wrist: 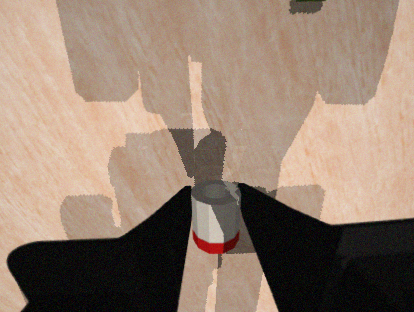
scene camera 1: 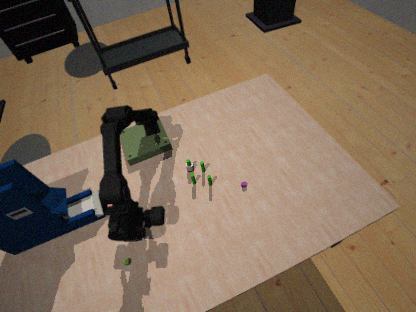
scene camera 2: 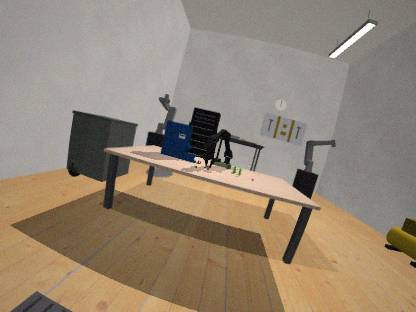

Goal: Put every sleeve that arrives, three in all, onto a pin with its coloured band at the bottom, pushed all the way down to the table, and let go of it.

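In the wrist view my gripper (wrist: 214,190) (scene camera 2: 208,168) is shut on a white sleeve (wrist: 209,220), one finger against each side. The sleeve is upright, red band at the bottom, at or very near the table. The gripper hides it in scene camera 1. Another white sleeve (scene camera 1: 190,168) is around one green pin, red band down. Three bare green pins (scene camera 1: 202,166) (scene camera 1: 193,178) (scene camera 1: 210,180) stand beside it. A small red and white spot (scene camera 1: 110,205) (scene camera 2: 198,161) shows by the chute end, perhaps a sleeve, partly hidden by the arm.
A blue housing (scene camera 1: 30,215) (scene camera 2: 176,141) with a pale chute (scene camera 1: 82,206) stands left of the arm. An olive block (scene camera 1: 142,145) is at the arm's base. A small green cube (scene camera 1: 127,261) and a purple piece (scene camera 1: 244,184) (scene camera 2: 252,180) lie on the table (scene camera 1: 300,165).
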